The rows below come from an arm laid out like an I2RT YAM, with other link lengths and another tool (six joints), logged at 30 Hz.
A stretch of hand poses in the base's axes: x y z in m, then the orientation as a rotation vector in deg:
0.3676 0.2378 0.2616 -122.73 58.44 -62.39
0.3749 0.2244 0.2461 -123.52 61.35 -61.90
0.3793 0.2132 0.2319 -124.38 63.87 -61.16
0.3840 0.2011 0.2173 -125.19 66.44 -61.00
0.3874 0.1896 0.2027 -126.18 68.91 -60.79
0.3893 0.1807 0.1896 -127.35 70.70 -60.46
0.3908 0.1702 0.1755 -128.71 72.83 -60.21
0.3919 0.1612 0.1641 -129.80 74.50 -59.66
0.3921 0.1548 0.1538 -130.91 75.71 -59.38
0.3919 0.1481 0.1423 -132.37 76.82 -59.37
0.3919 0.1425 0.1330 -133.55 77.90 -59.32
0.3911 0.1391 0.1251 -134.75 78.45 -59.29
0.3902 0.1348 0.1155 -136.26 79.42 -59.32
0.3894 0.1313 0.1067 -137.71 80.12 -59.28
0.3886 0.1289 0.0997 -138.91 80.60 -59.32
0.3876 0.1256 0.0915 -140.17 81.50 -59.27
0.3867 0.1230 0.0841 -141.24 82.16 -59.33
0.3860 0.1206 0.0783 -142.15 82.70 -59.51
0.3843 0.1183 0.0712 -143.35 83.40 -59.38
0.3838 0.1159 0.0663 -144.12 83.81 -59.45
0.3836 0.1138 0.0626 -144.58 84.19 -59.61
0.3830 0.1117 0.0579 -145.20 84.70 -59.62
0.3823 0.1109 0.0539 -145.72 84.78 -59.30
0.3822 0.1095 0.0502 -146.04 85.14 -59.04
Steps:
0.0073 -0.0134 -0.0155 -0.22 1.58 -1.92
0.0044 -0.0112 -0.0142 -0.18 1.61 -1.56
0.0047 -0.0121 -0.0146 -0.51 1.35 -1.77
0.0034 -0.0115 -0.0146 -0.64 1.44 -1.67
0.0019 -0.0089 -0.0131 -0.70 1.38 -1.14
0.0015 -0.0105 -0.0141 -0.91 1.55 -1.39
0.0011 -0.0090 -0.0114 -0.54 1.37 -0.99
0.0002 -0.0064 -0.0103 -0.70 1.13 -0.73
-0.0002 -0.0067 -0.0115 -1.09 1.19 -0.70
0.0000 -0.0056 -0.0093 -0.88 1.03 -0.68
-0.0008 -0.0034 -0.0079 -0.86 0.88 -0.31
-0.0009 -0.0043 -0.0096 -1.15 1.15 -0.60
-0.0008 -0.0035 -0.0088 -1.04 1.06 -0.41
-0.0008 -0.0024 -0.0070 -0.90 0.82 -0.28
-0.0010 -0.0033 -0.0082 -0.94 1.00 -0.56
-0.0009 -0.0026 -0.0074 -0.85 0.78 -0.42
-0.0007 -0.0024 -0.0058 -0.80 0.61 -0.36
-0.0017 -0.0023 -0.0071 -0.84 0.93 -0.41
-0.0005 -0.0024 -0.0049 -0.62 0.53 -0.26
-0.0002 -0.0021 -0.0037 -0.46 0.31 -0.26
-0.0006 -0.0021 -0.0047 -0.50 0.49 -0.33
-0.0007 -0.0008 -0.0040 -0.18 0.45 0.00
-0.0001 -0.0014 -0.0037 -0.13 0.37 -0.20

